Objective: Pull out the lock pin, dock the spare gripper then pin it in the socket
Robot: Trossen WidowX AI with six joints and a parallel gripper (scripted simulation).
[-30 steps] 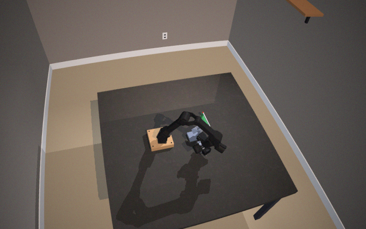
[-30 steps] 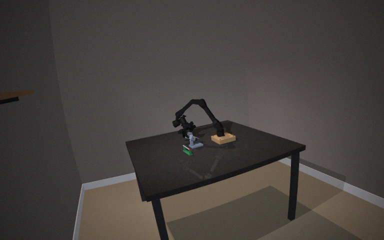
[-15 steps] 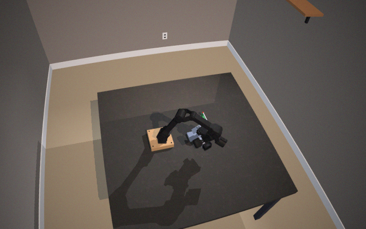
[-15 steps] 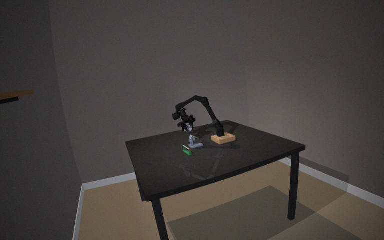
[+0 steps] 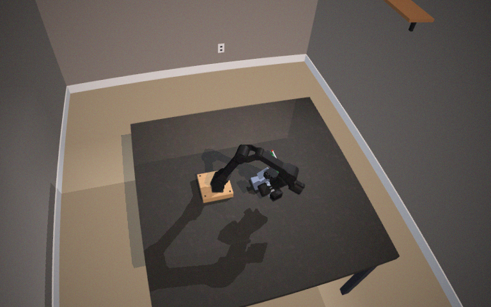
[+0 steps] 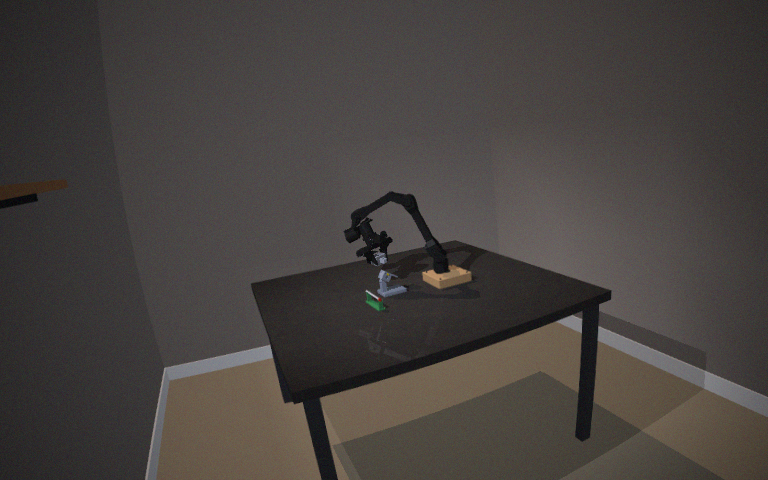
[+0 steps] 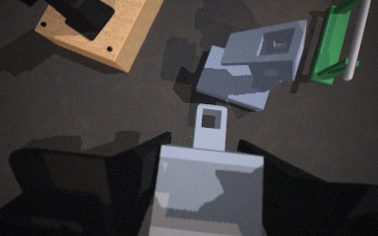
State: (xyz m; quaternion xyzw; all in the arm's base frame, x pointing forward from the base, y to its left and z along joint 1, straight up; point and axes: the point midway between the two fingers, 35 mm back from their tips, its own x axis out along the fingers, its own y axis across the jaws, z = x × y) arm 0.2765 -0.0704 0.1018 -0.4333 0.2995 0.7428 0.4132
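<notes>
The spare gripper lies 30 mm to the right of my gripper tip, 20 mm ahead of it and 20 mm above it. Round my gripper tip: green strip 250 mm to the left, 90 mm below, 90 mm ahead; grey mount 120 mm to the left, 60 mm below.
</notes>
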